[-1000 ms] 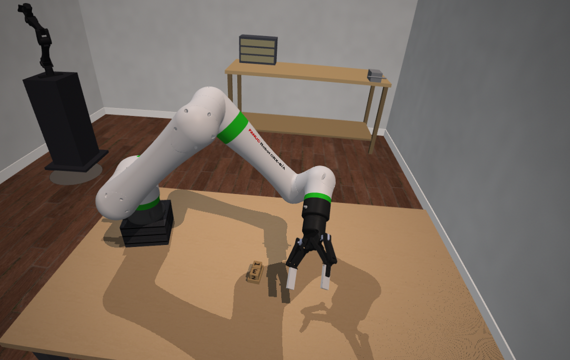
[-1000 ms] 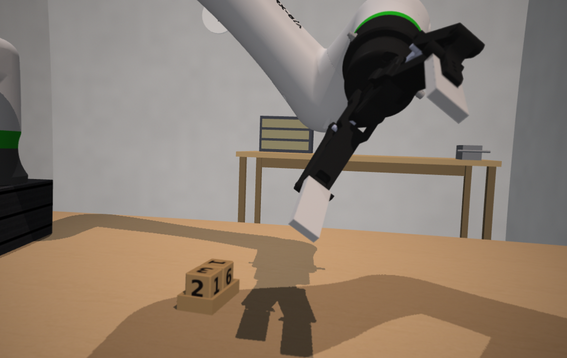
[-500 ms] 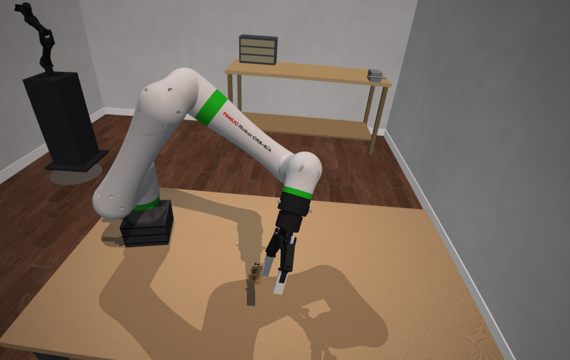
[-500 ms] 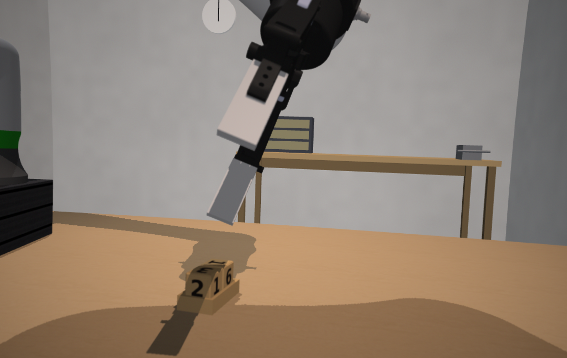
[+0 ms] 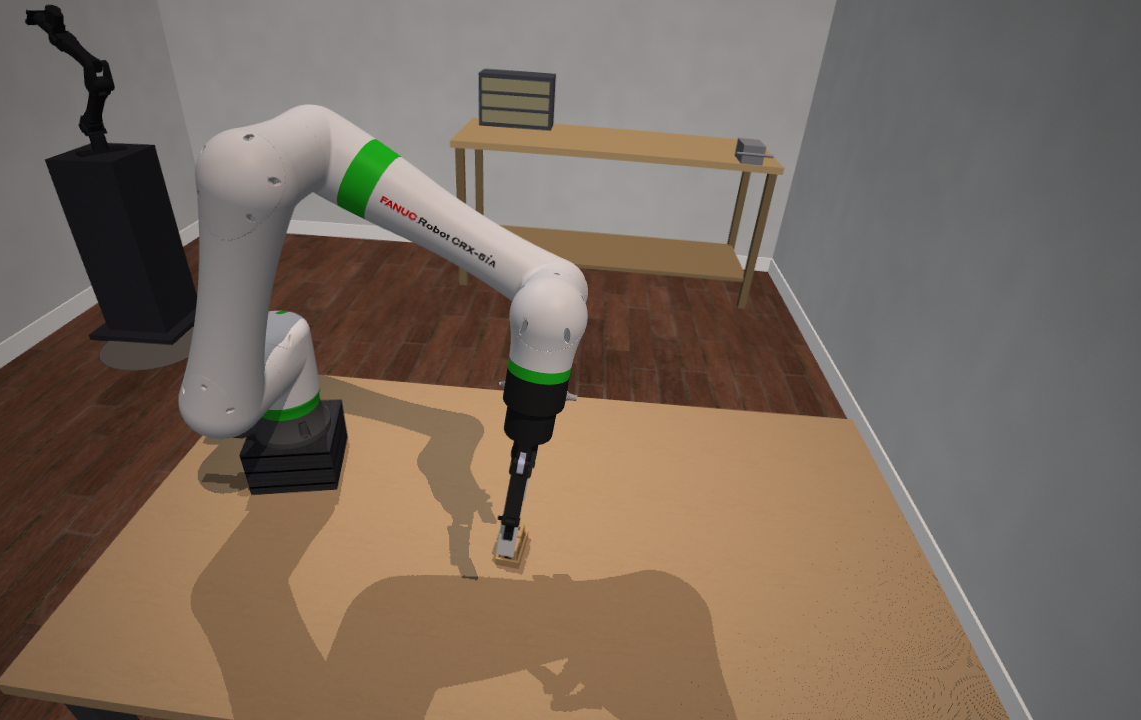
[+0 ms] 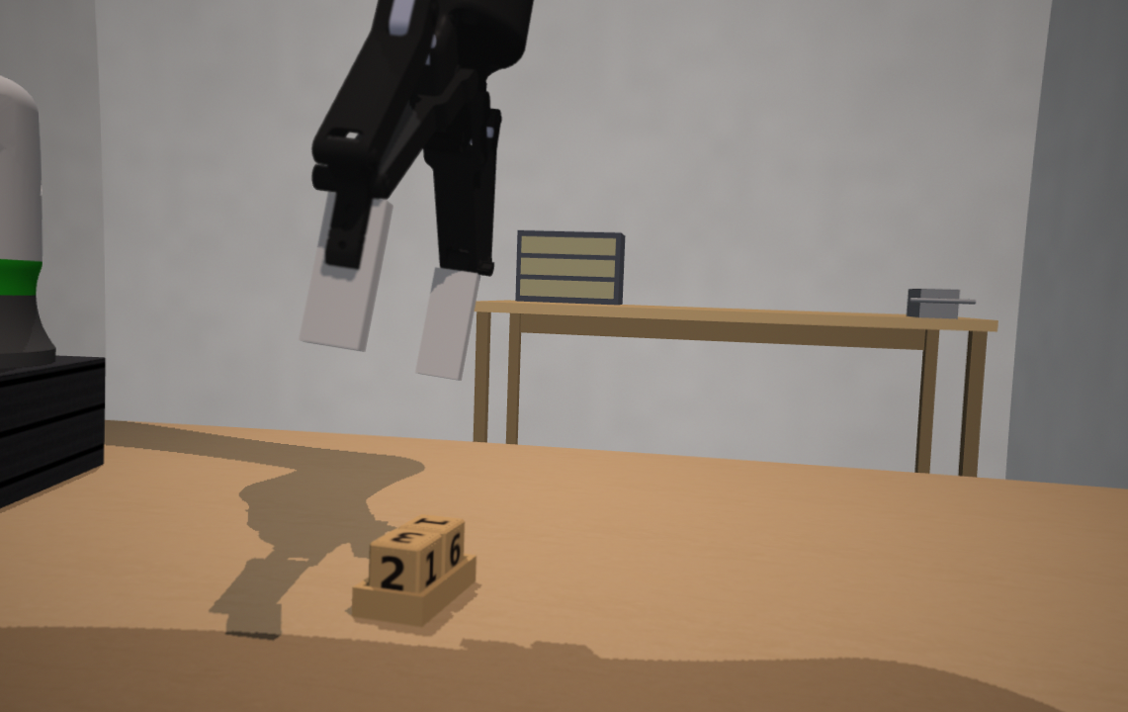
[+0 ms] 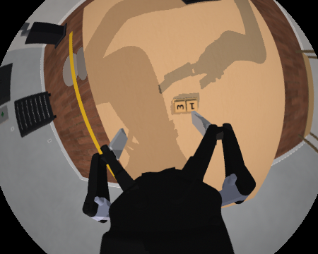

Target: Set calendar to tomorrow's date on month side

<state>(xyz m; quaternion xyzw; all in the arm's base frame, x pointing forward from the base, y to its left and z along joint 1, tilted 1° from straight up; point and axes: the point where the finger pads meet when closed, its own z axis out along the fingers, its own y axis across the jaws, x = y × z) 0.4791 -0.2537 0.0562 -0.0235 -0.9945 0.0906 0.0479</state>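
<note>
Now: hand 150 mm above the wooden tray, 70 mm to the right of it and 10 mm past it.
</note>
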